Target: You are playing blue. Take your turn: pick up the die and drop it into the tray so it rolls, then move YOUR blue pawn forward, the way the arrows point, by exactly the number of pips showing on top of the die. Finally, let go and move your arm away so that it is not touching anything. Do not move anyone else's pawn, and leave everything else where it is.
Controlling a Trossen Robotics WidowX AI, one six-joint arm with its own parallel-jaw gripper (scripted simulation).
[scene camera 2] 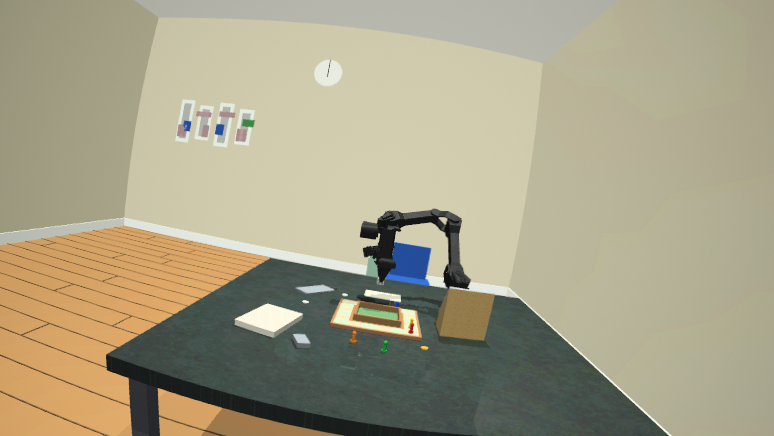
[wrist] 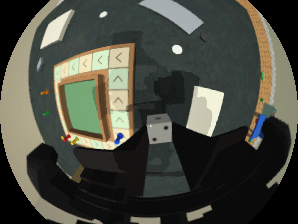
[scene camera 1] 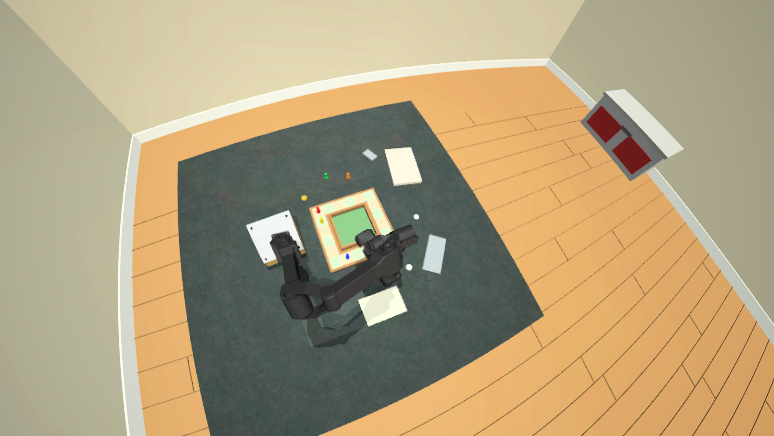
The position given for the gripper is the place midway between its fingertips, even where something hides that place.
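Observation:
From scene camera 1 you'd see a cream slab point(scene camera 1: 403, 168), a cream card point(scene camera 1: 385, 304) and a green tray point(scene camera 1: 349, 224). Scene camera 2 has that slab point(scene camera 2: 269, 320) as well, and there's the gripper point(scene camera 2: 380, 281), which is carrying a white die. In the wrist view you get the gripper point(wrist: 158, 126) again, along with the card point(wrist: 206, 104).

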